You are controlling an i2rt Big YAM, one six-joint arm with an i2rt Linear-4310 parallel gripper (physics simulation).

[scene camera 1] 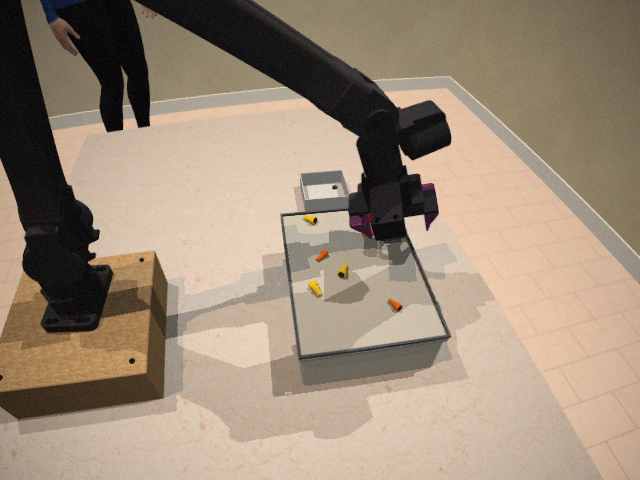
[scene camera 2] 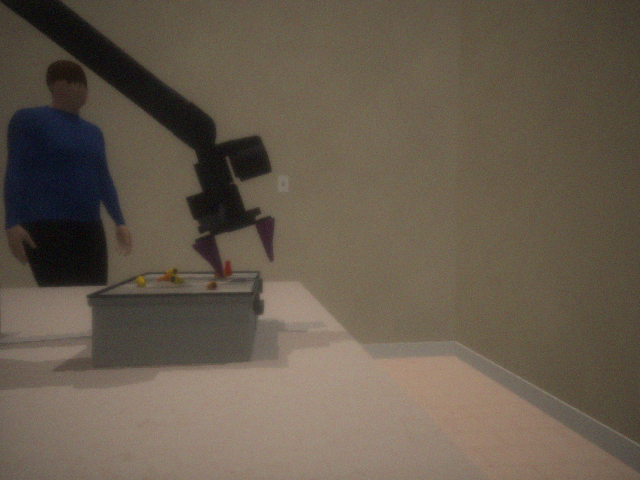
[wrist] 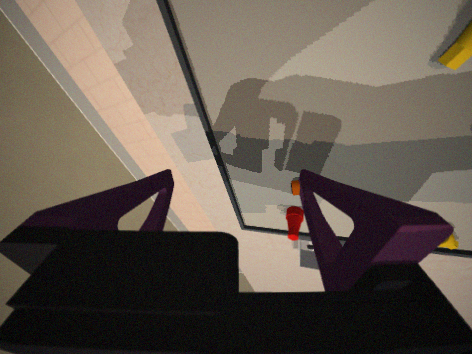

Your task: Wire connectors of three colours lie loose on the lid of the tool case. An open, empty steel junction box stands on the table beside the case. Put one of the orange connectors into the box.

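Frame: origin at the arm's base, x up, y right, z ahead, level; centimetres.
Seen in the pictures: gripper, fingertip midpoint: [scene camera 2: 247, 269] [wrist: 235, 176]; arm's base, link origin: [scene camera 1: 80, 299].
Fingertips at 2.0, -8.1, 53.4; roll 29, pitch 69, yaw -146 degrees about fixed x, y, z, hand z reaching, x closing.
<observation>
Offsets run from my fingertips to a thing's middle, as dx, dy, dz.
My gripper [scene camera 1: 399, 233] [scene camera 2: 247, 268] [wrist: 235, 176] is open and empty, low over the far right part of the tool case @(-6.2, +6.0, -8.2) [scene camera 1: 356, 334] [scene camera 2: 170, 330]. One orange connector @(-1.2, -1.7, -5.0) [wrist: 296, 187] is right beside one fingertip in the wrist view, partly hidden by it. A second orange connector @(-1.2, +3.0, -13.8) [scene camera 1: 322, 255] lies left of the lid's middle. A third orange connector @(-1.2, +14.1, -4.0) [scene camera 1: 395, 304] [scene camera 2: 211, 285] lies near the lid's front right. The grey junction box @(-9.2, -24.8, -9.9) [scene camera 1: 324, 204] [wrist: 308, 258] stands beyond the case's far edge; a small dark spot shows inside.
A red connector @(-0.3, -5.4, -4.2) [scene camera 1: 369, 218] [scene camera 2: 227, 268] [wrist: 294, 222] stands near the lid's far edge, close to the same finger. Yellow connectors @(-1.1, -6.2, -14.9) [scene camera 1: 310, 219] @(-1.1, +6.7, -10.7) [scene camera 1: 343, 271] @(-1.1, +10.0, -15.5) [scene camera 1: 315, 288] lie on the lid. The wooden base block [scene camera 1: 129, 310] is at left. A person [scene camera 1: 111, 56] [scene camera 2: 62, 165] stands behind the table.
</observation>
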